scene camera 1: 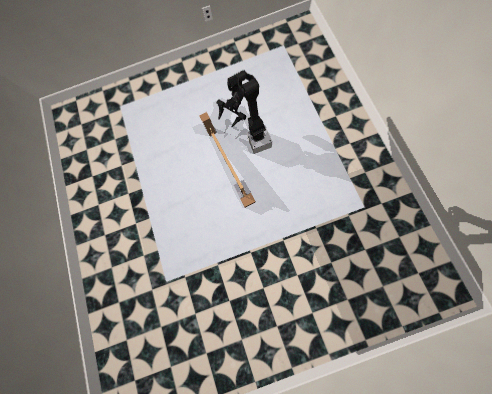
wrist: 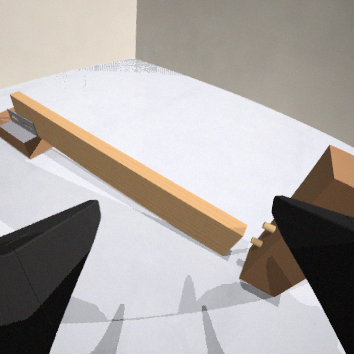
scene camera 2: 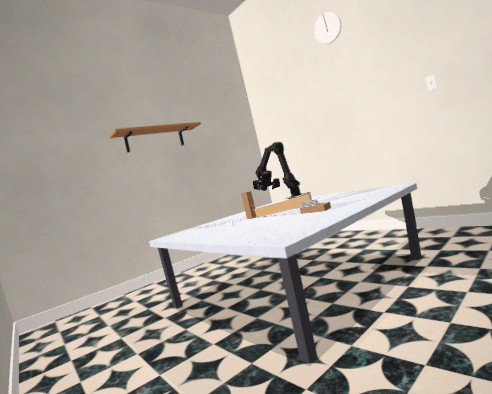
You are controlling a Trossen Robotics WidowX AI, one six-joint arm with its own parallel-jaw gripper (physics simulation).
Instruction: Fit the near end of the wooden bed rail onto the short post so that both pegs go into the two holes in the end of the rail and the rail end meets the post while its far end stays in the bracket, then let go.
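Seen in the pictures: gripper, fingertip midpoint: [scene camera 1: 225,123] [wrist: 187,206] [scene camera 2: 265,189]; arm's base, origin of the base link: [scene camera 1: 258,136] [scene camera 2: 296,195].
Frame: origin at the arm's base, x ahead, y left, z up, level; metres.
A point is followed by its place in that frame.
Note:
The wooden bed rail [scene camera 1: 227,158] @[x 0.233, y 0.074, z 0.001 m] [scene camera 2: 282,205] @[x 0.248, y 0.096, z -0.022 m] [wrist: 135,172] @[x 0.243, y 0.005, z -0.007 m] slants across the table, its near end low over the tabletop. In the wrist view a gap separates that end from the two pegs [wrist: 263,234] @[x 0.289, y -0.161, z -0.027 m], which stick out of the short post [scene camera 1: 205,119] @[x 0.278, y -0.169, z 0.099 m] [scene camera 2: 248,205] @[x 0.301, y -0.167, z 0.011 m] [wrist: 307,187] @[x 0.278, y -0.163, z 0.067 m]. The pegs are outside the rail, and its end holes do not show. The far end lies at the grey bracket [scene camera 2: 309,203] @[x 0.220, y 0.295, z -0.032 m] [wrist: 21,125] @[x 0.200, y 0.283, z -0.040 m], against the visible side plate; the bracket's other side is hidden. My gripper [scene camera 1: 227,121] @[x 0.174, y -0.105, z 0.090 m] [scene camera 2: 267,186] @[x 0.174, y -0.105, z 0.090 m] [wrist: 187,206] @[x 0.174, y -0.105, z 0.090 m] is open and empty, raised beside the post and rail.
A brown wooden block [scene camera 1: 247,201] @[x 0.206, y 0.369, z -0.044 m] [scene camera 2: 320,207] @[x 0.238, y 0.374, z -0.058 m] [wrist: 31,148] @[x 0.190, y 0.229, z -0.061 m] carries the bracket at the far end. The arm's grey base [scene camera 1: 261,144] @[x 0.001, y 0.062, z 0.001 m] stands on the white table [scene camera 1: 175,200] @[x 0.651, y 0.194, z -0.080 m] [scene camera 2: 225,235] @[x 0.697, y 0.087, z -0.080 m], to one side of the rail. A shelf [scene camera 2: 157,129] hangs on the wall.

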